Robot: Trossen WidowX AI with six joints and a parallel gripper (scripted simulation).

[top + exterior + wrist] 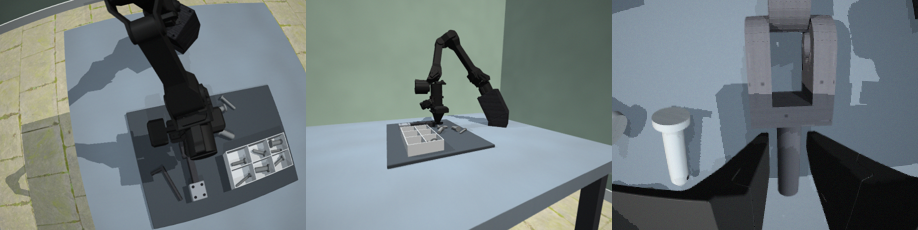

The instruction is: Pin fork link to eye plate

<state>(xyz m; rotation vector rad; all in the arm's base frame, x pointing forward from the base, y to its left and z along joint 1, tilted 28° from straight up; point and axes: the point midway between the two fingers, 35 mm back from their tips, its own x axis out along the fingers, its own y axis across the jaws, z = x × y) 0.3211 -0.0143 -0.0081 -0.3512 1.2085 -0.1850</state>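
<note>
The headed pin lies 10 mm behind my hand, 60 mm to the left of it and 30 mm below it. Also, from my hand: dark L-shaped bar 100 mm ahead, 70 mm to the right, 40 mm below; eye plate bar 80 mm ahead, 30 mm below; base block 160 mm ahead, 10 mm to the left, 20 mm below.
</note>
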